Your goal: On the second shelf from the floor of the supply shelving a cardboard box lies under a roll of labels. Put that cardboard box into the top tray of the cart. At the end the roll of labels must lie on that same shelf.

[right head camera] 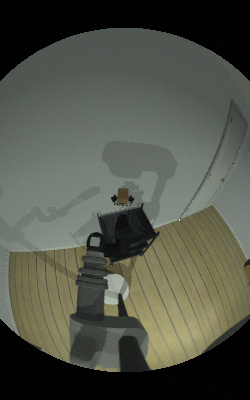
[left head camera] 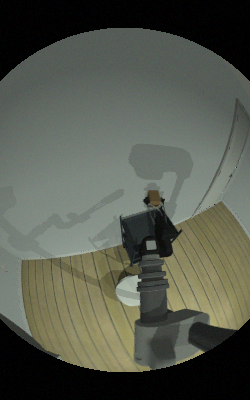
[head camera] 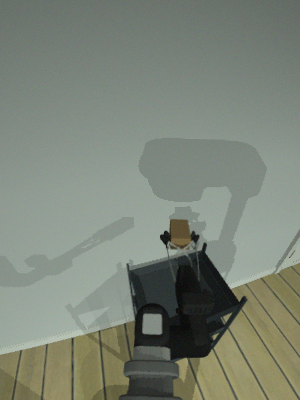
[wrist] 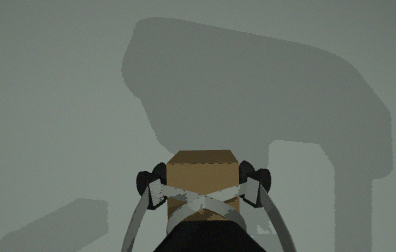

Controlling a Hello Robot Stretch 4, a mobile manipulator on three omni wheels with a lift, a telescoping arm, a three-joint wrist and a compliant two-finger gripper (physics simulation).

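Places are measured from the robot's base along level axes (x left, y down, z back), in metres.
Where they show: gripper, fingertip midpoint: [right head camera: 122, 195] [left head camera: 153, 197] [head camera: 179, 232] [wrist: 203, 176]; robot's base at its link origin: [right head camera: 111, 287] [left head camera: 132, 289].
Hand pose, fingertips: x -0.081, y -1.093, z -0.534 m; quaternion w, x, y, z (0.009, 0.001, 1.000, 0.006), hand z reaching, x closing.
Things, the pixels of their top centre, and the offset from my fingertips. "pt": a spot on its surface instead. Level surfaces: height alone.
- brown cardboard box at its top centre: [wrist: 203, 154] [head camera: 180, 228] [right head camera: 122, 193] [left head camera: 154, 194] dx -0.001, dy -0.023, dz +0.004 m
- dark cart's top tray at its surface level: dy +0.458 m
- door at a spot on its surface: [right head camera: 215, 160] pt dx -1.115, dy -0.149, dz -0.559 m
- plank floor at its surface level: dy +1.121 m
My gripper [head camera: 180, 238] [left head camera: 154, 200] [right head camera: 122, 199] [wrist: 203, 176] is shut on the brown cardboard box [head camera: 180, 229] [left head camera: 153, 196] [right head camera: 123, 193] [wrist: 203, 175], with a dark fingertip pressed on each side. In the head camera view the box shows beyond the far edge of the dark cart's top tray [head camera: 155, 290] [left head camera: 136, 227] [right head camera: 140, 220], in front of the wall. The wrist and the gripper's body pass over the tray and hide part of it. The roll of labels and the supply shelving cannot be made out in these views.
The grey wall [head camera: 100, 100] [wrist: 60, 100] rises behind the cart and carries the robot's shadows. A door [left head camera: 222, 160] [right head camera: 215, 160] is at the right. The plank floor [head camera: 55, 370] shows around the cart. A white round base [left head camera: 128, 291] [right head camera: 116, 290] shows beneath the arm.
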